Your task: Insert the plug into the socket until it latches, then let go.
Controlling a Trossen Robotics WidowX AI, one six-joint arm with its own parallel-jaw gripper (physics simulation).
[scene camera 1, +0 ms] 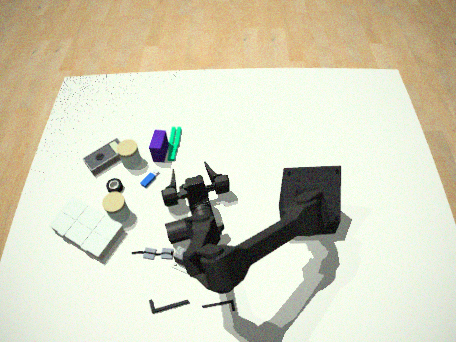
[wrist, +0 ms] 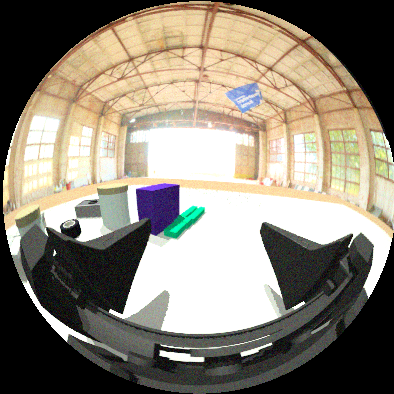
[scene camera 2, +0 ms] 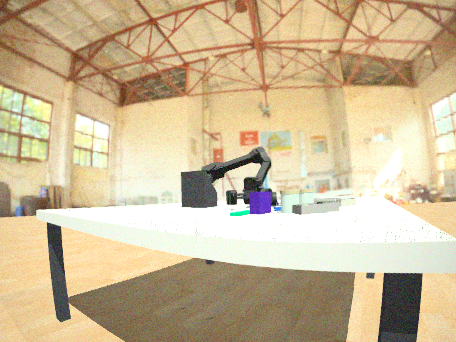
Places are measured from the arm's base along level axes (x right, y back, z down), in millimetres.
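Pixels of known places: gripper, fingertip midpoint: (scene camera 1: 189, 165) (wrist: 207, 226) (scene camera 2: 245, 195); arm's base at its link origin: (scene camera 1: 307, 201) (scene camera 2: 202, 184).
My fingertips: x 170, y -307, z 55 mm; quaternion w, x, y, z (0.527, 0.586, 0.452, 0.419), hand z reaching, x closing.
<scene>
For each thing: its top centre in the pictures, then the offset to it from my fingertips.
- blue plug-like stick at its top centre: (scene camera 1: 149, 176) dz +44, dx -1, dy -123 mm
- purple block at its top centre: (wrist: 158, 185) (scene camera 1: 157, 138) (scene camera 2: 260, 192) dz -12, dx +96, dy -97 mm
- green two-bar piece at its top centre: (wrist: 187, 214) (scene camera 2: 245, 210) (scene camera 1: 173, 142) dz +44, dx +128, dy -57 mm
- dark ring at its top centre: (wrist: 68, 223) (scene camera 1: 113, 184) dz +37, dx -29, dy -228 mm
- grey box at its top centre: (wrist: 97, 199) (scene camera 2: 315, 202) (scene camera 1: 104, 153) dz +26, dx +84, dy -272 mm
- pale tiled block at its top centre: (scene camera 1: 84, 224) (scene camera 2: 329, 196) dz +21, dx -170, dy -290 mm
A blue plug-like stick (scene camera 1: 148, 180) with a pale metal end lies flat on the table, left of my gripper in scene camera 1; a bit of its blue (scene camera 2: 278, 209) shows in scene camera 2. A purple block (scene camera 1: 159, 146) (scene camera 2: 260, 202) (wrist: 157, 209) stands beyond it; I cannot tell whether this is the socket, and no opening shows on it. My gripper (scene camera 1: 190, 167) (wrist: 207, 226) is wide open and empty, low over the table. It is to the right of the blue stick and on the near side of the purple block, apart from both.
A green two-bar piece (scene camera 1: 175, 143) (wrist: 185, 221) lies beside the purple block. Two lidded jars (scene camera 1: 128, 148) (scene camera 1: 114, 202), a dark ring (scene camera 1: 114, 185) (wrist: 70, 228), a grey box (scene camera 1: 102, 156) (scene camera 2: 317, 206) and a pale tiled block (scene camera 1: 87, 227) are at left. Dark L-shaped keys (scene camera 1: 170, 306) (scene camera 1: 219, 304) lie near the front.
</scene>
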